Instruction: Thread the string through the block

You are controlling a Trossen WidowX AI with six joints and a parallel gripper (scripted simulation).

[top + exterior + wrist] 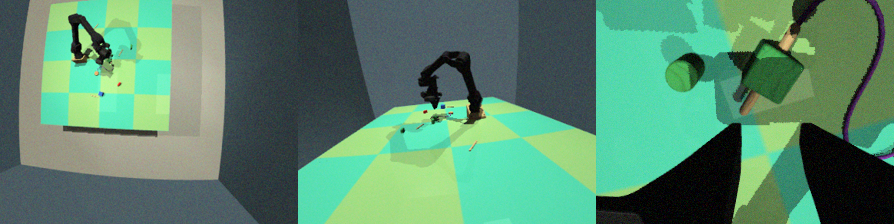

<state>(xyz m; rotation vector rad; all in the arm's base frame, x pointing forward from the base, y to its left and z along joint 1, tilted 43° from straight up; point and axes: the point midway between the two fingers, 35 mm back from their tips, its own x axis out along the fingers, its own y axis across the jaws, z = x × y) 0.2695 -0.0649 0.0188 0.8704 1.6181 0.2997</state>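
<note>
My gripper tip is now 70 mm above the small green cylinder, 50 mm to the right of it and 30 mm short of it. From my gripper tip the other things lie so: red piece: 230 mm to the right, 100 mm ahead, 80 mm below; small dark piece: 220 mm ahead, 120 mm to the left, 80 mm below; round button: 120 mm to the right, 120 mm behind, 80 mm below.
</note>
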